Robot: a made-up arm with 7 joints.
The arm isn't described. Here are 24 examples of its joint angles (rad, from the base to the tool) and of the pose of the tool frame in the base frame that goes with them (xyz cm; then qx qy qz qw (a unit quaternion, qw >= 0)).
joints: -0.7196 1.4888 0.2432 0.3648 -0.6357 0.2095 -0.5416
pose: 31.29 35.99 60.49 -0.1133 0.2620 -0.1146 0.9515
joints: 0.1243 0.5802 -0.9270 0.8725 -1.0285 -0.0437 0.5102
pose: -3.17 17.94 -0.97 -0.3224 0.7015 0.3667 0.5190
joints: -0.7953 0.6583 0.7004 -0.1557 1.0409 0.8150 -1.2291
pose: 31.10 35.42 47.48 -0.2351 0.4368 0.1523 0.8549
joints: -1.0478 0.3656 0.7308 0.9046 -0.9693 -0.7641 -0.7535
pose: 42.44 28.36 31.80 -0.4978 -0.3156 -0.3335 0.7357
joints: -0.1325 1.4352 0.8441 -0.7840 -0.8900 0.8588 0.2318
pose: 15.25 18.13 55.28 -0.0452 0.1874 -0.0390 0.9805
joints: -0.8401 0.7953 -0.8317 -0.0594 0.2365 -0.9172 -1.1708
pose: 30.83 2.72 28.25 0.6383 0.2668 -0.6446 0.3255
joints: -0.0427 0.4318 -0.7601 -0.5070 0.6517 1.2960 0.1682
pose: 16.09 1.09 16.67 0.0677 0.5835 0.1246 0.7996
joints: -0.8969 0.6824 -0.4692 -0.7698 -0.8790 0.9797 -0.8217
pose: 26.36 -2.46 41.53 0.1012 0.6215 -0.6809 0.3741
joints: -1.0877 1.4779 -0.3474 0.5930 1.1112 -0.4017 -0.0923
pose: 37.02 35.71 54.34 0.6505 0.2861 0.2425 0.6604
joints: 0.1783 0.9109 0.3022 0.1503 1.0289 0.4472 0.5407
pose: 14.80 38.11 24.82 0.4589 0.2250 0.4561 0.7286
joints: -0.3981 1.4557 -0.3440 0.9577 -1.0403 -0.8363 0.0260
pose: 25.14 44.84 39.96 -0.1081 0.0712 0.0783 0.9885
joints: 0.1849 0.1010 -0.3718 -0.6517 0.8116 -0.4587 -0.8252
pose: 10.48 -0.81 25.12 0.2411 0.3148 -0.5230 0.7545
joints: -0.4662 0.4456 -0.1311 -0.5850 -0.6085 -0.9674 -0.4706
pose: 20.79 10.31 36.88 -0.0739 -0.3102 -0.7068 0.6315
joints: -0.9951 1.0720 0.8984 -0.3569 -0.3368 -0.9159 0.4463
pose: 13.86 26.50 56.60 0.0966 -0.7985 -0.2657 0.5314
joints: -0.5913 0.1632 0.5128 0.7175 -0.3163 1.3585 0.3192
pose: 33.77 17.61 8.26 -0.5723 0.7143 0.2824 0.2871
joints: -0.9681 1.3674 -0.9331 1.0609 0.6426 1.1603 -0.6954
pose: 34.57 49.32 40.85 0.0539 0.5820 0.7424 0.3275
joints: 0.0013 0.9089 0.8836 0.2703 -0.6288 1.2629 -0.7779
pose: 15.44 46.19 31.33 -0.6976 0.4936 -0.0310 0.5185
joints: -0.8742 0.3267 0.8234 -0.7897 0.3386 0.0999 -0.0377
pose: 19.70 19.18 47.58 -0.1116 -0.4059 0.0420 0.9061
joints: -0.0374 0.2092 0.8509 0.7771 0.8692 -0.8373 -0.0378
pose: 4.97 27.39 6.23 -0.1054 0.4536 0.0673 0.8824
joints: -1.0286 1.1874 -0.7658 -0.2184 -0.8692 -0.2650 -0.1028
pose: 35.64 10.26 43.86 -0.0607 0.2643 -0.5408 0.7963
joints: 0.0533 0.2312 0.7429 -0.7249 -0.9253 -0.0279 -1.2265
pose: 9.96 21.57 37.11 -0.1126 0.1063 -0.6285 0.7622
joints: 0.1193 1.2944 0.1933 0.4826 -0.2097 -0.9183 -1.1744
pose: 19.11 38.34 33.18 0.2668 0.6577 -0.3435 0.6151
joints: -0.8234 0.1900 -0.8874 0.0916 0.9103 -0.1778 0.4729
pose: 30.28 -13.21 24.95 0.2077 -0.0915 -0.4371 0.8703
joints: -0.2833 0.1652 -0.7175 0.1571 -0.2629 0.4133 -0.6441
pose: 22.65 -9.27 10.72 -0.2252 0.7249 -0.5184 0.3938
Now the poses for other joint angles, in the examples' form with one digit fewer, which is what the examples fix.
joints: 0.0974 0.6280 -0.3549 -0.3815 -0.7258 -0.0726 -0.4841
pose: 16.1 10.7 21.5 -0.387 0.455 -0.539 0.594
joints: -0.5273 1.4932 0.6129 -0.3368 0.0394 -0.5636 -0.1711
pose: 18.0 21.7 59.8 0.512 -0.182 -0.165 0.823
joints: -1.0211 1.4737 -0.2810 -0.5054 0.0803 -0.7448 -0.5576
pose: 24.8 12.9 53.0 0.694 0.014 -0.401 0.598
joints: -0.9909 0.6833 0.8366 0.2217 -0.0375 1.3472 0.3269
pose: 35.5 36.7 44.7 -0.635 0.240 0.326 0.658
